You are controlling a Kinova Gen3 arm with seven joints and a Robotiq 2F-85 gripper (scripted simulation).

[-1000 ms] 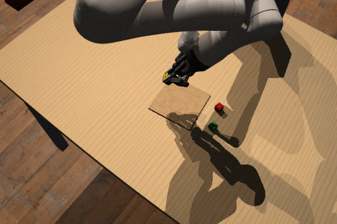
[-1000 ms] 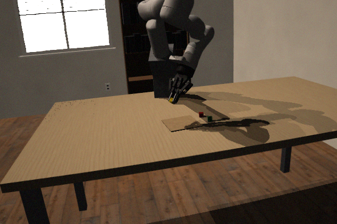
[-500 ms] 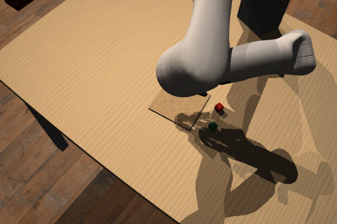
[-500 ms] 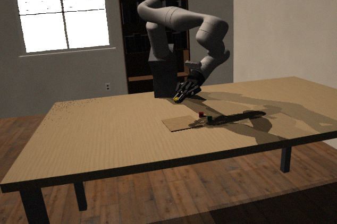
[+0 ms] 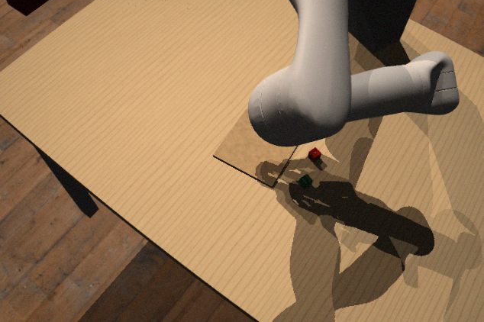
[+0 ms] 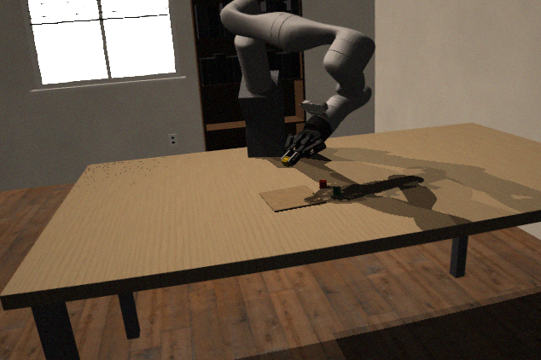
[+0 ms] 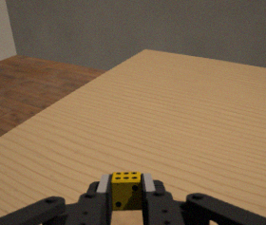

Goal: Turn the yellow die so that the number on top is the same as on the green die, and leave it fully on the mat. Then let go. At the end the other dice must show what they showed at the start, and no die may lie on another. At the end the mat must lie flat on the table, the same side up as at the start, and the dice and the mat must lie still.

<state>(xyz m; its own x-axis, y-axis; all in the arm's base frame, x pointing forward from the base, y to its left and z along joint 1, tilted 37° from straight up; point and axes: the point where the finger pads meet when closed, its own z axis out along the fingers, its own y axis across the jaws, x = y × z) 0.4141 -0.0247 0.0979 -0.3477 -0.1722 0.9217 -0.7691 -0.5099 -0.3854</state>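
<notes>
My hand is 110 mm above the brown mat. The rest, counted from my hand: yellow die 10 mm to the right, 10 mm below; then red die 30 mm behind, 110 mm to the left, 100 mm below; then green die 40 mm ahead, 120 mm to the left, 100 mm below.
</notes>
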